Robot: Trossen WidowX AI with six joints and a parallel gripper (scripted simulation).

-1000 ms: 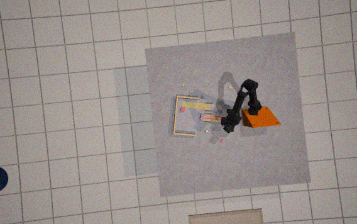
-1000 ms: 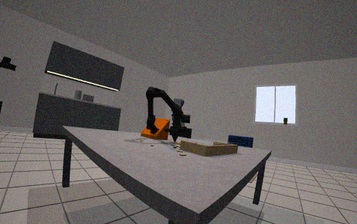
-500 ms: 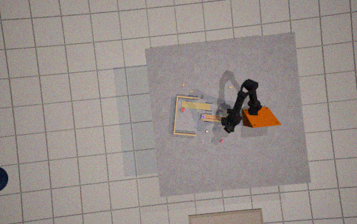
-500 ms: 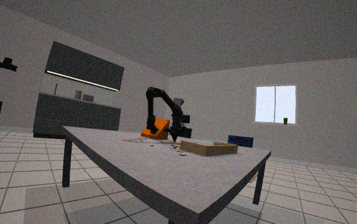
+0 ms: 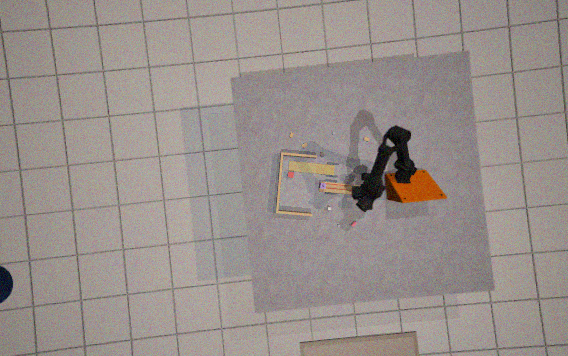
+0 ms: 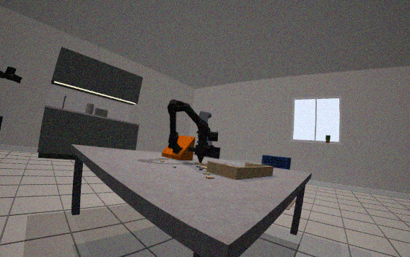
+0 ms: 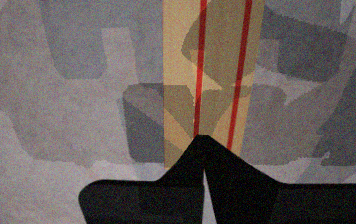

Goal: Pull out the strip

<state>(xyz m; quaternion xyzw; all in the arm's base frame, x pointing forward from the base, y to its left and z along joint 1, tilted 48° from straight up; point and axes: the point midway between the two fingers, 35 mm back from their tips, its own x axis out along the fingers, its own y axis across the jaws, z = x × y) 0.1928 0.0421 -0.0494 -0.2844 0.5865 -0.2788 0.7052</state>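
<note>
Right now the purple cube is 22 cm ahead of my gripper tip, 2 cm to the right of it and 2 cm above it. Round my gripper tip: pink piece (18 cm to the left, 4 cm ahead).
</note>
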